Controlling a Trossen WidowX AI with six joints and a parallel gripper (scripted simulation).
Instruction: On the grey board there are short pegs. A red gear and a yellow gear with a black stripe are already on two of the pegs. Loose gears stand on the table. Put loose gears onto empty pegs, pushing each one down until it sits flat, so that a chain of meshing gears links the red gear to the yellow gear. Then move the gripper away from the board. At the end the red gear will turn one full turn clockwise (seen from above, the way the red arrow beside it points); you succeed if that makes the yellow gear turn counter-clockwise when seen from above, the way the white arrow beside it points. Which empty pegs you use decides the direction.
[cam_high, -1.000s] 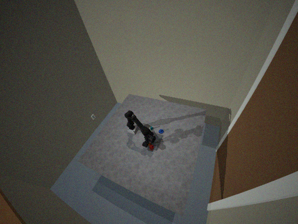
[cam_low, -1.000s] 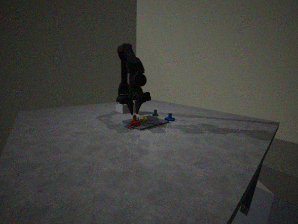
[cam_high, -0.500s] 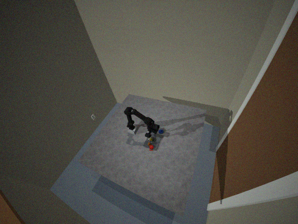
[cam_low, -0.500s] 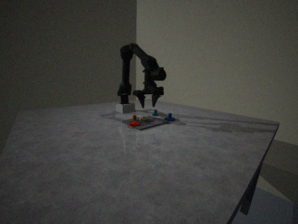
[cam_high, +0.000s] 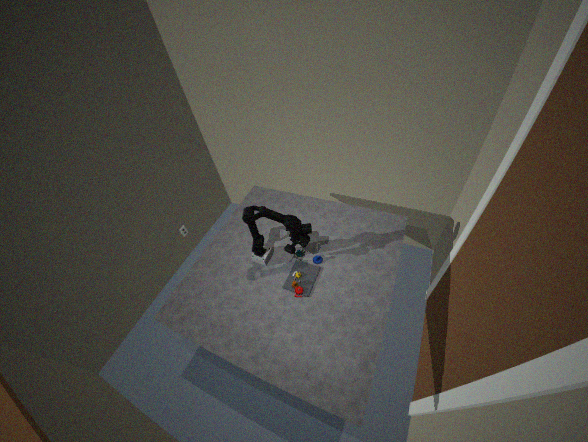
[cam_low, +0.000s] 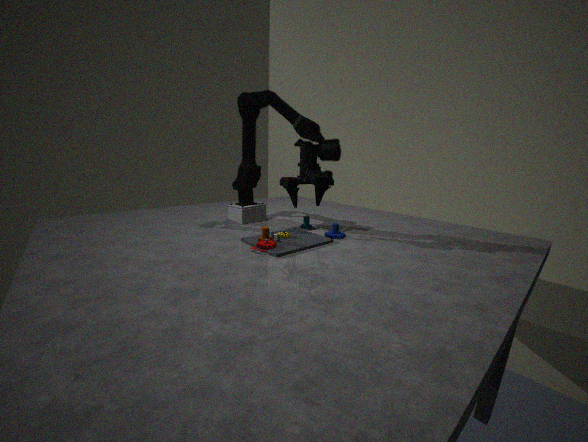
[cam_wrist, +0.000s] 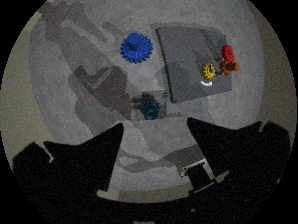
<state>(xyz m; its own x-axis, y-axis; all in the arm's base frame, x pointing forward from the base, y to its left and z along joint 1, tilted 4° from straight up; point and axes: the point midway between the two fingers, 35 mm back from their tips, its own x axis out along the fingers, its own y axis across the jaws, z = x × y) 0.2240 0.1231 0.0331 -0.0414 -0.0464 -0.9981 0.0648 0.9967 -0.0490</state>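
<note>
Right now the small teal gear is 6 cm below my gripper tip. The rest, counted from my gripper tip: yellow gear (14 cm to the right, 7 cm ahead, 6 cm below); then blue gear (13 cm ahead, 6 cm below, 2 cm to the left); then orange gear (21 cm to the right, 9 cm ahead, 5 cm below).
</note>
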